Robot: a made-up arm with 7 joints. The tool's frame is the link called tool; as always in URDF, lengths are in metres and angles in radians. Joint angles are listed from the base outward.
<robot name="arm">
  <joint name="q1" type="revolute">
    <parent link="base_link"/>
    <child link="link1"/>
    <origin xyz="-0.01 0.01 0.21" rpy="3.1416 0 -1.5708"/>
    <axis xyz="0 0 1"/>
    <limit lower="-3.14" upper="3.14"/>
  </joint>
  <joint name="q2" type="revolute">
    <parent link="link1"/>
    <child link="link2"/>
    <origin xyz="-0.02 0.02 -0.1" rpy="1.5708 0 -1.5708"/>
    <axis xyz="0 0 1"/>
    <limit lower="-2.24" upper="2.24"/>
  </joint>
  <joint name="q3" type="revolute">
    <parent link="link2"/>
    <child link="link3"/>
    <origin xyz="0 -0.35 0" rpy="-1.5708 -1.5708 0"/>
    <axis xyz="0 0 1"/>
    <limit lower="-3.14" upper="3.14"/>
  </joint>
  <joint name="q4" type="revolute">
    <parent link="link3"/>
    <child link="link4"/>
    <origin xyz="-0.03 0 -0.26" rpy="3.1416 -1.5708 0"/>
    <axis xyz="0 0 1"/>
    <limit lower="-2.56" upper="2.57"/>
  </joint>
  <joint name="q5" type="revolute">
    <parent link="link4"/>
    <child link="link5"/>
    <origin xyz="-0.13 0.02 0.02" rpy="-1.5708 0 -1.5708"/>
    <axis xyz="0 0 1"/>
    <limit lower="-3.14" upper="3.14"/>
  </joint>
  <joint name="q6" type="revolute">
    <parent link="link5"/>
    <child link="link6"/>
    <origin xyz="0 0.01 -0.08" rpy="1.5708 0 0"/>
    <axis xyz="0 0 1"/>
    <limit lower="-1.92" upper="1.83"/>
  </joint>
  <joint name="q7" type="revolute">
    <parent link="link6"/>
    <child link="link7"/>
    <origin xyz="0.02 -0.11 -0.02" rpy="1.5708 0 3.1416"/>
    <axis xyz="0 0 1"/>
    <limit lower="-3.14" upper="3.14"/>
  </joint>
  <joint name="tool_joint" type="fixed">
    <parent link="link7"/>
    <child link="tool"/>
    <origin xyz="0.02 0 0.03" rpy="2.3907 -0.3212 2.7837"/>
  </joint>
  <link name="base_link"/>
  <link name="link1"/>
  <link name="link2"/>
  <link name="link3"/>
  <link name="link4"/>
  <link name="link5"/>
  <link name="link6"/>
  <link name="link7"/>
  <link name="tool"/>
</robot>
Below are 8 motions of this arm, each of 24 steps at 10 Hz.
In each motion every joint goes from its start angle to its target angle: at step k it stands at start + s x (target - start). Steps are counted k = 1, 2, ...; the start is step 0. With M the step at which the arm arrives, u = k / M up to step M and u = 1 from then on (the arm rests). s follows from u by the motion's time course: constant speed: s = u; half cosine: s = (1 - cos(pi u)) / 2; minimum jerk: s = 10 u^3 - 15 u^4 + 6 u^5.
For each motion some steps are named. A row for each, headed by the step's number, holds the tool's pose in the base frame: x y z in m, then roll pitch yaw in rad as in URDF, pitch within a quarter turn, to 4 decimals.
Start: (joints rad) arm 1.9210 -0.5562 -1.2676 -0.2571 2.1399 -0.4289 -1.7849
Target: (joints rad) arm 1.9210 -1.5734 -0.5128 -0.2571 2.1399 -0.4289 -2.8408
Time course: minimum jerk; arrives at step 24
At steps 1, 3, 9, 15, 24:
1: 0.0858 0.5482 1.0228 -1.6163 0.0028 -0.8759
3: 0.0905 0.5593 1.0141 -1.6318 0.0013 -0.8758
9: 0.1620 0.7228 0.8399 -1.8834 -0.0216 -0.8847
15: 0.2461 0.8737 0.4514 -2.2708 -0.0777 -0.9310
24: 0.2676 0.8729 0.1944 -2.4776 -0.1298 -0.9625

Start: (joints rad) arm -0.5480 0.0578 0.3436 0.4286 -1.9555 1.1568 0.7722
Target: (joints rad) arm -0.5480 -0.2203 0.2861 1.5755 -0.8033 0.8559 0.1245
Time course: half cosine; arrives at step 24
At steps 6, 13, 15, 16, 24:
6: 0.0780 0.1136 1.1278 0.3001 1.1928 2.8722
13: 0.1147 0.0816 1.0428 0.8852 0.6707 3.0456
15: 0.1164 0.0685 1.0088 1.0056 0.5311 3.0274
16: 0.1156 0.0619 0.9923 1.0609 0.4710 3.0150
24: 0.1009 0.0307 0.9191 1.3008 0.2570 2.9461

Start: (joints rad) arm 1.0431 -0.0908 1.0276 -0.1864 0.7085 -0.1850 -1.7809
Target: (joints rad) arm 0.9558 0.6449 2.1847 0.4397 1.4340 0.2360 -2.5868
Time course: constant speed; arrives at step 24
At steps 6, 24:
6: 0.0359 0.0434 1.2130 -0.8337 0.4643 -0.9161
24: 0.2419 -0.3431 1.0761 -0.7026 0.6040 -1.7364

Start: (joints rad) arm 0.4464 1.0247 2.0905 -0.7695 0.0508 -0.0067 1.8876
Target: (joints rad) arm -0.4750 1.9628 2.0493 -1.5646 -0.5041 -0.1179 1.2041
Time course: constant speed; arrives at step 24
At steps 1, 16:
1: 0.7457 -0.0886 0.6330 0.4137 -0.8331 2.3583
16: 0.5847 0.3912 0.1374 -2.6756 -0.8218 0.0190

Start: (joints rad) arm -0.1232 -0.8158 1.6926 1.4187 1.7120 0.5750 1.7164
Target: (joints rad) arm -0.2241 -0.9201 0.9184 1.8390 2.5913 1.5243 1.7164
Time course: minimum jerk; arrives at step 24
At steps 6, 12, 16, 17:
6: -0.5539 -0.2937 0.7110 -2.4399 -0.8859 2.4721
12: -0.4992 -0.3037 0.7365 -2.0217 -1.0654 2.1106
16: -0.4629 -0.2887 0.7619 -1.6019 -0.9593 1.6894
17: -0.4565 -0.2833 0.7666 -1.5516 -0.9139 1.6332

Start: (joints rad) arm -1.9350 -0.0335 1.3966 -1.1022 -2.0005 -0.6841 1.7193
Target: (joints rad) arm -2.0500 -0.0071 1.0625 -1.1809 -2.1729 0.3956 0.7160
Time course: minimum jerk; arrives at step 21
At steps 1, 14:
1: -0.2128 -0.1999 1.0489 -0.9475 -0.6344 1.5640
14: -0.1978 -0.2268 1.0143 -2.0389 0.1299 2.0213

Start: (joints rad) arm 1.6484 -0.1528 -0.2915 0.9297 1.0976 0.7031 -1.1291
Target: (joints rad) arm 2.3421 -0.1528 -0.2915 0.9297 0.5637 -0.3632 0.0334
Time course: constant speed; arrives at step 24
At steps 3, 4, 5, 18, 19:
3: -0.0184 -0.0573 1.1332 0.5087 1.0229 -0.4807
4: -0.0171 -0.0586 1.1348 0.4503 1.0629 -0.5375
5: -0.0158 -0.0598 1.1364 0.3800 1.1002 -0.6073
18: -0.0027 -0.0636 1.1532 -1.0212 1.0094 -2.1312
19: -0.0020 -0.0631 1.1541 -1.0641 0.9634 -2.1959

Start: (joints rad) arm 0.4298 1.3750 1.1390 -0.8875 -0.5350 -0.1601 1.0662
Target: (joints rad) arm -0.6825 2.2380 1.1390 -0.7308 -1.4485 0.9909 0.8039
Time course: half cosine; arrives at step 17
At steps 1, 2, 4, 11, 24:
1: 0.7444 -0.0818 0.5723 -1.7768 0.0810 -1.2823
2: 0.7540 -0.0650 0.5544 -1.8203 0.1285 -1.2692
4: 0.7826 0.0049 0.4829 -2.0013 0.3002 -1.2392
11: 0.6027 0.4616 0.0108 2.5997 0.5440 -1.6447
24: 0.3472 0.5480 -0.1714 1.9595 0.1796 -1.5662

